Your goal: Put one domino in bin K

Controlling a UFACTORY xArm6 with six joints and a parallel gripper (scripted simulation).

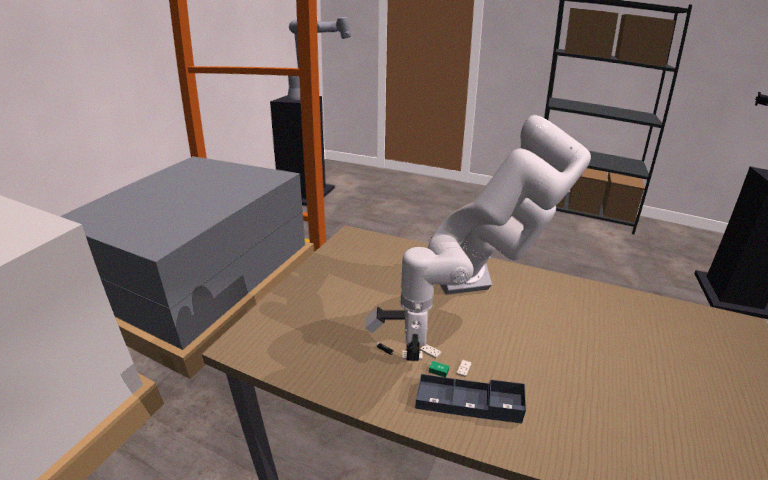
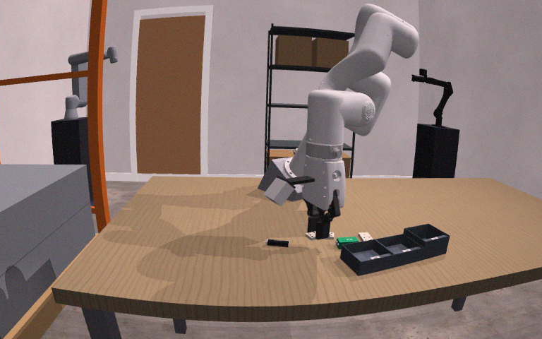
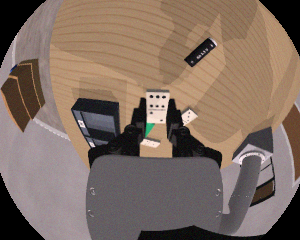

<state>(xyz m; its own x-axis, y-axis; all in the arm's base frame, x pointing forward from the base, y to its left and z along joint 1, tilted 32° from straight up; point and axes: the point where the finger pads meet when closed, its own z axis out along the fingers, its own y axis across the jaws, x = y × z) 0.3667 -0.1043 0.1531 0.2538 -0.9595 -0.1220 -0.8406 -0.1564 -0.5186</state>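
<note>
Right now my hand is 60 mm to the right of the green block and 40 mm above it. Round my hand: black cylinder: 80 mm to the right, 50 mm below, 30 mm behind.
</note>
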